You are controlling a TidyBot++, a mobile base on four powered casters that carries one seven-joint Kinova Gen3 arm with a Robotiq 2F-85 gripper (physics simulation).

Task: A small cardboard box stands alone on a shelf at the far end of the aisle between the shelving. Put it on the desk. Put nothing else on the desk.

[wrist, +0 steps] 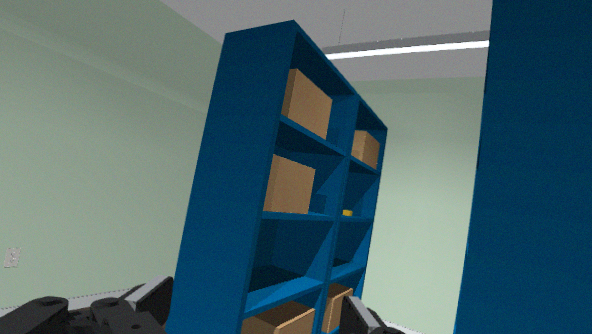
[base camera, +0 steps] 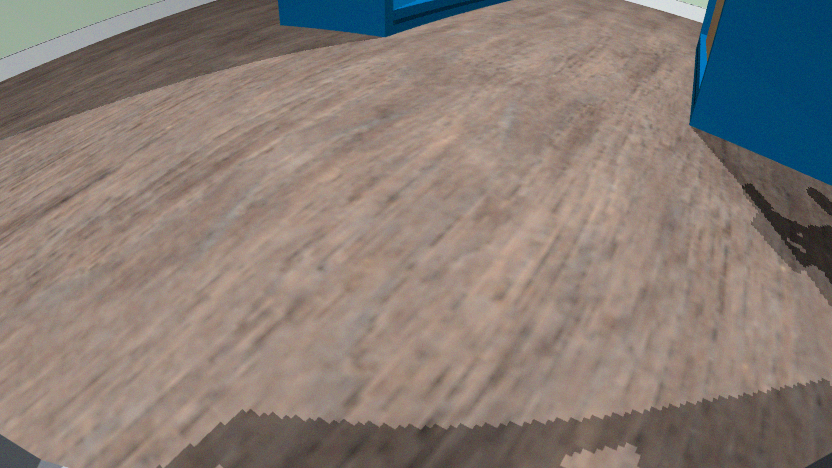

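My gripper is open and empty in the wrist view, its two fingers wide apart at the bottom edge, away from the shelving. A small yellow item sits by itself on a middle shelf in the far bay of the left blue shelving unit. It is too small to tell whether it is the small cardboard box. A brown cardboard box stands on the shelf above it. The desk does not show in either view.
Larger cardboard boxes and open boxes stand in the left unit. A second blue unit rises on the right. The left unit's base shows across the aisle floor.
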